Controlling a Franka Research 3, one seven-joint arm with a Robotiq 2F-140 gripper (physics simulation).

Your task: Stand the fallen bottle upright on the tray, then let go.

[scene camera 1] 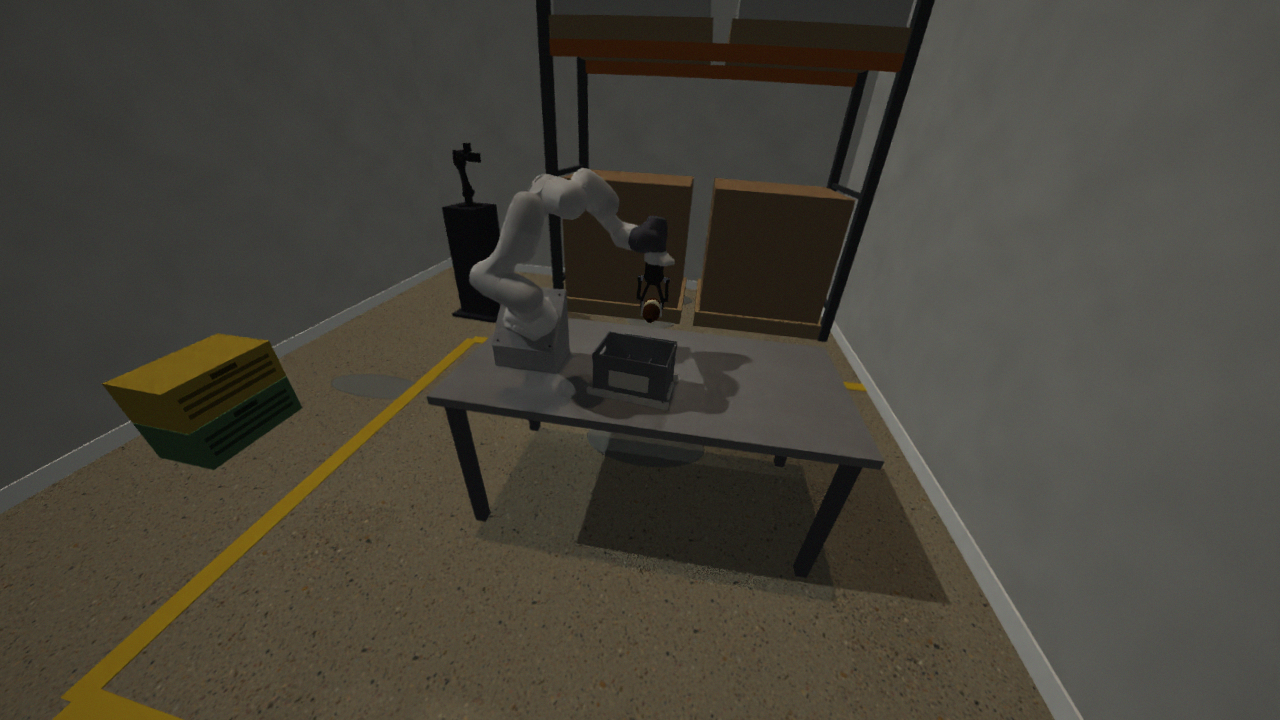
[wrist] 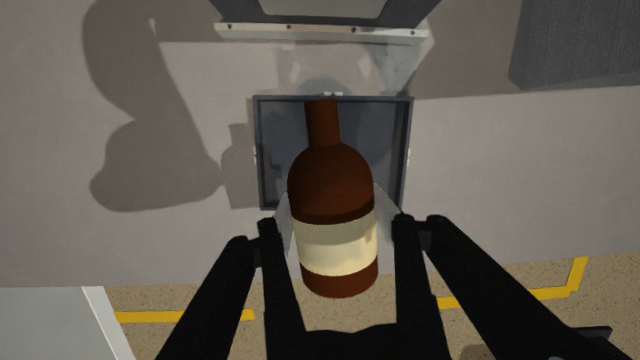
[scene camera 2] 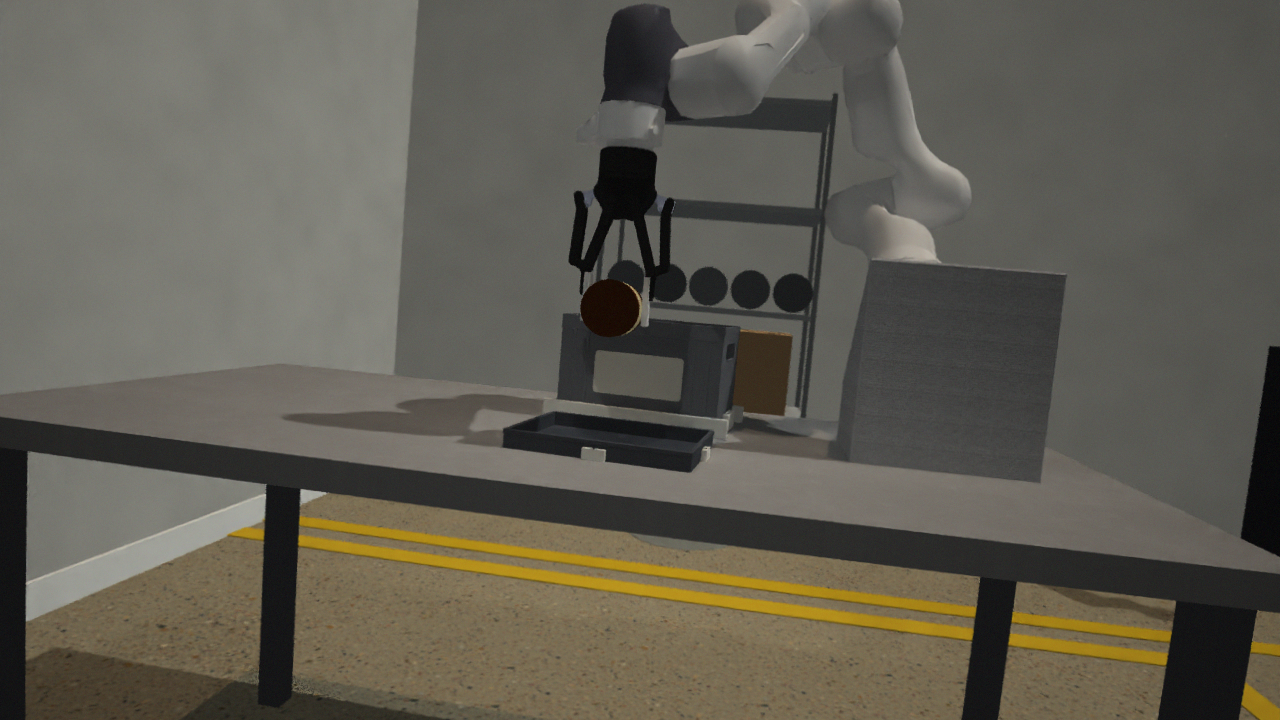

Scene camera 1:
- my gripper: 651, 315
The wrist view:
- my gripper: 331, 200
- brown bottle: 330, 186
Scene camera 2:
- my gripper: 614, 323
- brown bottle: 609, 308
